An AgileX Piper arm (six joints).
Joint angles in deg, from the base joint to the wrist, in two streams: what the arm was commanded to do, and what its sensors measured. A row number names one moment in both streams.
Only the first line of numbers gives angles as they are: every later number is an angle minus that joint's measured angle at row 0.
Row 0, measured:
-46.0, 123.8, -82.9, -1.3, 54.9, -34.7
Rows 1 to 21, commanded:
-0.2, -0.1, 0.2, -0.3, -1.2, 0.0
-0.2, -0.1, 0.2, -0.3, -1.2, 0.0
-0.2, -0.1, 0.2, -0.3, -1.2, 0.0
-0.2, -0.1, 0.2, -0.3, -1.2, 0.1
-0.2, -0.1, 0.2, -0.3, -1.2, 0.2
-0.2, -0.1, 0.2, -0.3, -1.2, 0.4
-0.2, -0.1, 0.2, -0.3, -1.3, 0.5
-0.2, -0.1, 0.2, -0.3, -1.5, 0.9
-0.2, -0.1, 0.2, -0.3, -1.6, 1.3
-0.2, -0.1, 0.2, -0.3, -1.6, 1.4
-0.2, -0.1, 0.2, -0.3, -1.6, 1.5
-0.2, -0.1, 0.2, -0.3, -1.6, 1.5
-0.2, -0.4, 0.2, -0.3, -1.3, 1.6
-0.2, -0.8, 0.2, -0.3, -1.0, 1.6
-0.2, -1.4, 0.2, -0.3, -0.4, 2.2
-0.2, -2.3, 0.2, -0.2, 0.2, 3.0
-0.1, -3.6, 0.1, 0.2, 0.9, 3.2
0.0, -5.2, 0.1, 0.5, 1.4, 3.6
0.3, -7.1, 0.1, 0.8, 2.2, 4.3
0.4, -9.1, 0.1, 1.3, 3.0, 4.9
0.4, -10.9, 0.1, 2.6, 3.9, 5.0
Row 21, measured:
0.0, -3.7, 0.1, 0.1, 0.7, 3.2
